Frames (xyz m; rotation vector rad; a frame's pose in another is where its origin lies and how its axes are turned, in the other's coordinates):
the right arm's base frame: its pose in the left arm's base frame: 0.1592 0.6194 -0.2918 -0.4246 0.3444 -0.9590
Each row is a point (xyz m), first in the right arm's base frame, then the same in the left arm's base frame.
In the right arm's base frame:
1: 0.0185 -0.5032 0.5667
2: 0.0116 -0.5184 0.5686
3: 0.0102 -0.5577 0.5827
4: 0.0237 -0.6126 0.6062
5: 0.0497 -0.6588 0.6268
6: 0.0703 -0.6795 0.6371
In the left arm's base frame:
1: 0.0739 0.4606 0.4445
2: 0.0603 0.4591 0.4543
3: 0.0382 0.4432 0.4860
4: 0.0173 0.4088 0.5321
5: 0.0078 0.3676 0.5702
6: 0.0088 0.3419 0.5874

